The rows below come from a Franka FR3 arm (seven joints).
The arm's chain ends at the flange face. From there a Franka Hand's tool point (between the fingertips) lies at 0.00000 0.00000 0.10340 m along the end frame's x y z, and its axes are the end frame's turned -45 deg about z.
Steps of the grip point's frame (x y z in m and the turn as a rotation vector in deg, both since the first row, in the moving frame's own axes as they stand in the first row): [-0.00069, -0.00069, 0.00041, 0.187, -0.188, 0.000]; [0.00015, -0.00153, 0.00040, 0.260, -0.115, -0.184]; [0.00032, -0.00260, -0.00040, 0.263, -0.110, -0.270]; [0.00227, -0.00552, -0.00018, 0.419, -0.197, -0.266]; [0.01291, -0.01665, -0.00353, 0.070, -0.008, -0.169]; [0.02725, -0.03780, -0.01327, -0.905, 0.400, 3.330]
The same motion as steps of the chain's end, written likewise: [-0.00050, 0.00000, 0.00041, -0.001, -0.265, 0.000]; [-0.00050, -0.00100, 0.00040, 0.103, -0.265, -0.184]; [-0.00114, -0.00187, -0.00040, 0.108, -0.264, -0.270]; [-0.00151, -0.00523, -0.00018, 0.157, -0.436, -0.266]; [-0.00254, -0.02082, -0.00353, 0.044, -0.055, -0.169]; [-0.00911, -0.04669, -0.01325, -0.357, 0.923, 3.330]
